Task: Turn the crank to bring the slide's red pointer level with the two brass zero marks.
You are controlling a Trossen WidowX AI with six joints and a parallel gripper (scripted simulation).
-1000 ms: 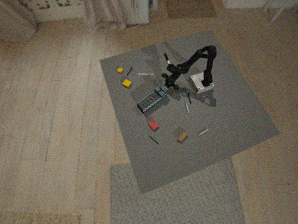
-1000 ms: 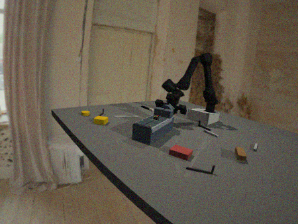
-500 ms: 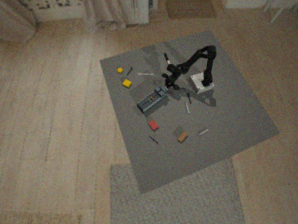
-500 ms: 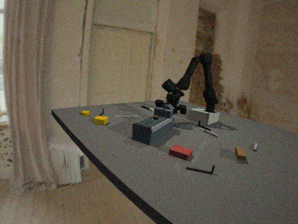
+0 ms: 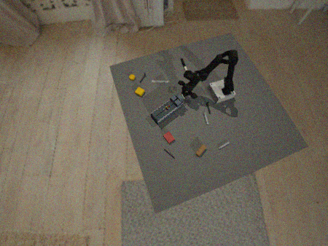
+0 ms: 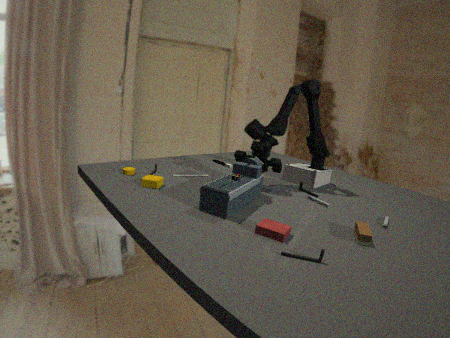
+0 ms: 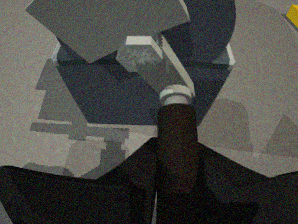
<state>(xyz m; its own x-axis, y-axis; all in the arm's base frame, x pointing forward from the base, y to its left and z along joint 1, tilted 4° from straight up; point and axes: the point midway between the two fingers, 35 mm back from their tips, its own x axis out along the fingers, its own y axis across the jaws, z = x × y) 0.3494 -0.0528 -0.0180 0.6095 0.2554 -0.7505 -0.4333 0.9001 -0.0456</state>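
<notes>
My gripper tip is now 20 mm past the dark handle, 10 mm to the left of it and 30 mm below it. Also, from my gripper tip: red pointer: 120 mm ahead, 80 mm to the left, 40 mm above; yellow block: 320 mm ahead, 150 mm to the right, 20 mm below; red block: 180 mm ahead, 300 mm to the left, 30 mm below.
</notes>
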